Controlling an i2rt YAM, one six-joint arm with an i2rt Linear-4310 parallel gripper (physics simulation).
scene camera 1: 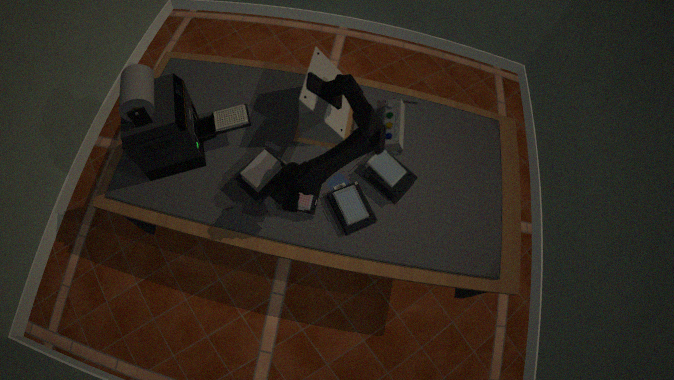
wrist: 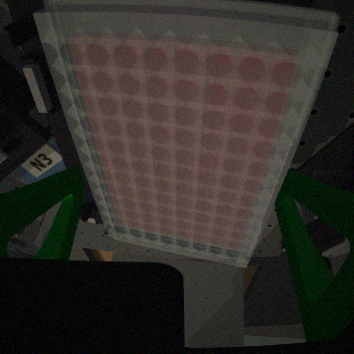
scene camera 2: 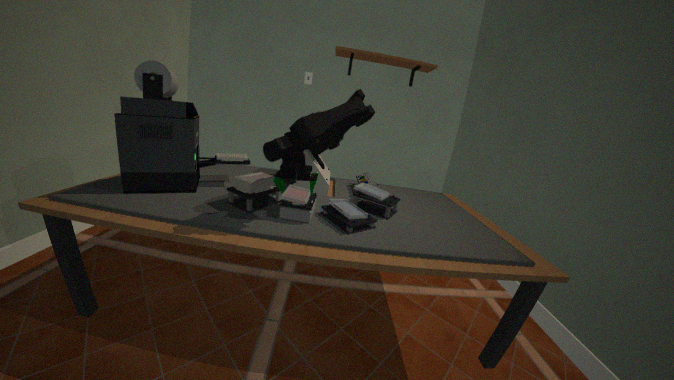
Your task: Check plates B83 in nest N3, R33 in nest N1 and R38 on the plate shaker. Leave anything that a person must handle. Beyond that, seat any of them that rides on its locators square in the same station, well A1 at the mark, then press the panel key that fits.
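Note:
A plate with pink wells under a clear cover (scene camera 1: 305,201) (scene camera 2: 296,195) (wrist: 185,135) sits on a grey box-like station (scene camera 2: 294,213), which looks like the plate shaker. My gripper (scene camera 2: 298,185) (wrist: 177,176) is open, its green fingers apart at either side of this plate's far part. A pale blue plate (scene camera 1: 351,204) (scene camera 2: 347,209) lies in a dark nest beside a blue patch; the N3 label (wrist: 42,161) shows left in the wrist view. Another pale blue plate (scene camera 1: 386,168) (scene camera 2: 371,192) and a greyish covered plate (scene camera 1: 260,169) (scene camera 2: 252,181) lie in other nests. Plate codes and mark A1 are not readable.
The key panel (scene camera 1: 399,142) with green, yellow and blue keys stands behind the right nest. A dark machine with a roll (scene camera 1: 165,145) (scene camera 2: 159,150) stands left, holding out a white plate (scene camera 1: 231,118) (scene camera 2: 232,157). A tilted white board (scene camera 1: 320,65) stands by my arm.

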